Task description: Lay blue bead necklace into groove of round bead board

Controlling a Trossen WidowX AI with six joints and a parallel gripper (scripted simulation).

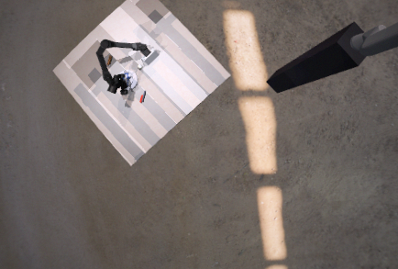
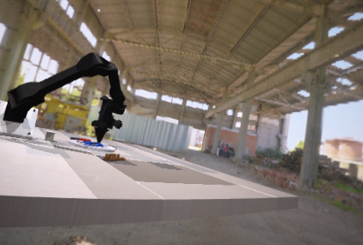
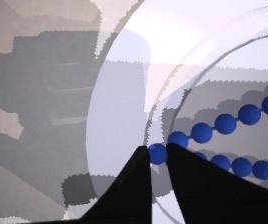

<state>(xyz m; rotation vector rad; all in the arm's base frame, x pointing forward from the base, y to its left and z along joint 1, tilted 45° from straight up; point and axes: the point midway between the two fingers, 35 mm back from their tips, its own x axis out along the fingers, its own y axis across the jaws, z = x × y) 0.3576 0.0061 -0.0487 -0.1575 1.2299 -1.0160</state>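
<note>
My gripper tip is 40 mm past the round white bead board, 50 mm to the left of it and 10 mm above it. Round my gripper tip: small white block (220 mm behind, 40 mm to the right); red pen-like object (30 mm behind, 180 mm to the left, 10 mm below).
</note>
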